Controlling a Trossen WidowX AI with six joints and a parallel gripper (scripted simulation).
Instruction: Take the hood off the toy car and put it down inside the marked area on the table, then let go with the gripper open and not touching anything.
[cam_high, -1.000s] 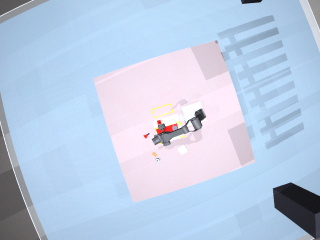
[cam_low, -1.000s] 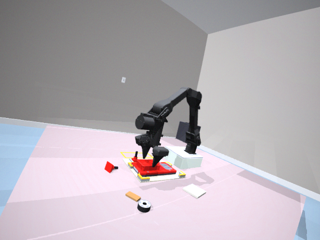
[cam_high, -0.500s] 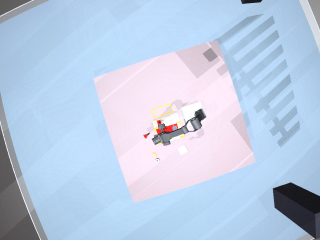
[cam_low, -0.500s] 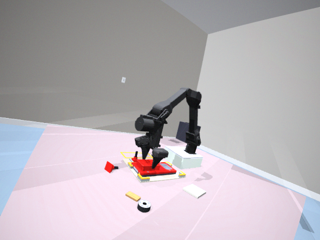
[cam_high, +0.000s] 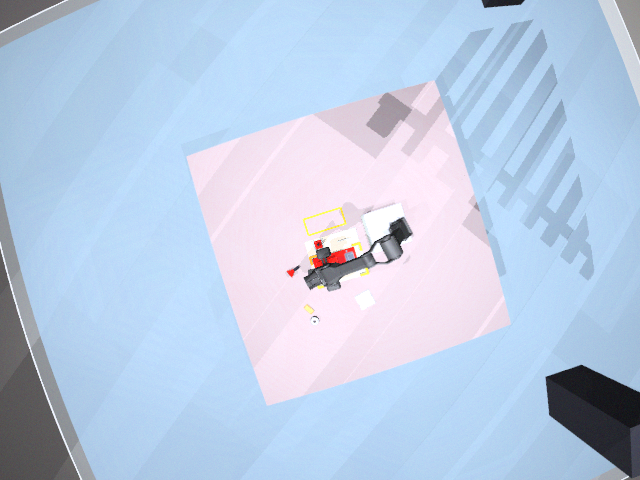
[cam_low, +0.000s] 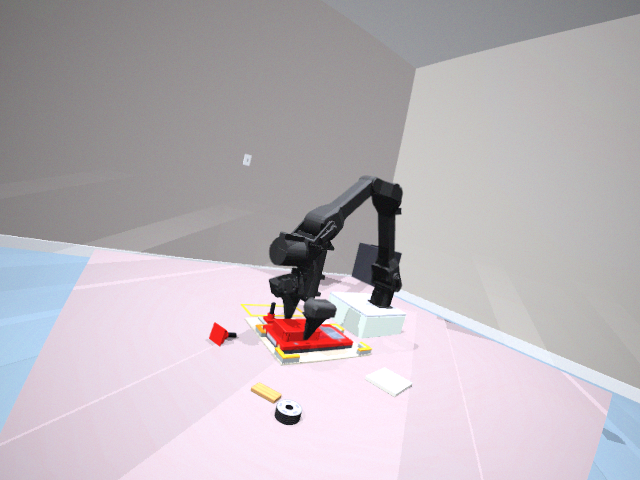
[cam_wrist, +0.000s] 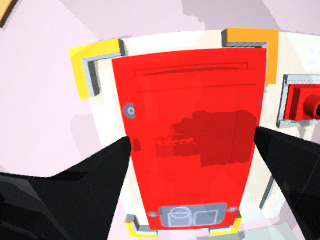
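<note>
The red hood lies 10 mm above my gripper tip. Round my gripper tip: black wheel 110 mm ahead, 240 mm to the left, 30 mm below; then white tile 140 mm behind, 190 mm to the left, 30 mm below; then block 130 mm ahead, 180 mm to the left, 30 mm below.
</note>
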